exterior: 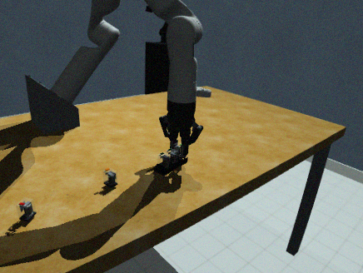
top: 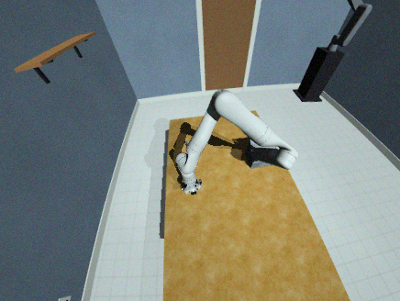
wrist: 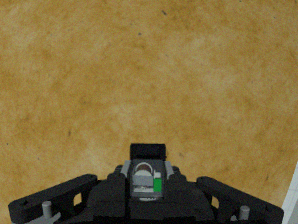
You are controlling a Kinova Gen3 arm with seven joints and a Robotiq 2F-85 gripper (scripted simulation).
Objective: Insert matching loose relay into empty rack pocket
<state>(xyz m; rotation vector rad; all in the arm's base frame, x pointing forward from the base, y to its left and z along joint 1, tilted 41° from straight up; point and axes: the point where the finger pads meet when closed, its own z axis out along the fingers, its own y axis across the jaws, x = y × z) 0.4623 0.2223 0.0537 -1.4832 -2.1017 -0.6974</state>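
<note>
Now: hand 10 mm short of the black rack, 30 mm to the left of it and 30 mm above it.
</note>
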